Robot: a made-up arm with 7 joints. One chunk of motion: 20 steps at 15 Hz.
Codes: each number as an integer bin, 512 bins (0 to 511) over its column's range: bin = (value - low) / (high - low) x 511, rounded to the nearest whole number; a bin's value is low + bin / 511 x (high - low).
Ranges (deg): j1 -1.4..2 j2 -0.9..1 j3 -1.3..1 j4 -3.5..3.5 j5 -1..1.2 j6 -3.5..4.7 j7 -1.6..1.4
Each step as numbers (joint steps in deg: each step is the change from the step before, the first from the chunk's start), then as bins.
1 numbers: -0.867 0.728 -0.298 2.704 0.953 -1.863 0.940
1 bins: 80 438 223 453 454 102 433
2 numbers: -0.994 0.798 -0.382 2.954 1.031 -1.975 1.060
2 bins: 61 457 204 471 472 95 453
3 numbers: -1.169 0.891 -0.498 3.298 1.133 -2.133 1.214
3 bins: 35 482 178 496 495 85 479
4 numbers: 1.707 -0.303 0.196 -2.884 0.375 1.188 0.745
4 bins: 467 161 332 45 319 292 399
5 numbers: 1.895 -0.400 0.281 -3.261 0.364 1.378 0.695
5 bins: 495 134 351 17 317 304 391
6 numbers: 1.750 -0.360 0.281 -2.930 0.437 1.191 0.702
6 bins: 473 145 351 42 334 292 392
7 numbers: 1.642 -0.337 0.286 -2.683 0.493 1.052 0.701
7 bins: 457 151 352 60 347 284 392
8 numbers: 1.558 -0.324 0.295 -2.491 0.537 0.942 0.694
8 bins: 445 155 354 74 357 277 391
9 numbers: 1.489 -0.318 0.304 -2.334 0.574 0.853 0.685
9 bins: 434 157 356 85 366 271 389
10 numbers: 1.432 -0.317 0.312 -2.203 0.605 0.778 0.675
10 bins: 426 157 358 95 373 267 388
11 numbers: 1.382 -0.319 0.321 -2.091 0.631 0.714 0.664
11 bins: 418 156 360 103 379 263 386
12 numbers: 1.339 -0.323 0.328 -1.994 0.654 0.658 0.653
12 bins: 412 155 362 110 384 259 384
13 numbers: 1.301 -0.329 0.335 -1.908 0.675 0.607 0.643
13 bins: 406 154 363 116 389 256 382
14 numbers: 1.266 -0.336 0.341 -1.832 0.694 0.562 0.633
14 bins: 401 152 365 122 393 253 380
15 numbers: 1.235 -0.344 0.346 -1.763 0.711 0.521 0.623
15 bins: 396 150 366 127 397 251 379
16 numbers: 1.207 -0.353 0.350 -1.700 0.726 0.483 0.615
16 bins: 392 147 367 131 401 248 377
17 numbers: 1.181 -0.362 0.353 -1.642 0.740 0.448 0.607
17 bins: 388 145 367 136 404 246 376
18 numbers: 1.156 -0.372 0.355 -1.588 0.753 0.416 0.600
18 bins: 384 142 368 140 407 244 375
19 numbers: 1.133 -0.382 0.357 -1.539 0.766 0.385 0.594
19 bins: 381 139 368 143 410 242 374
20 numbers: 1.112 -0.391 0.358 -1.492 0.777 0.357 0.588
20 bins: 378 137 368 147 413 240 373
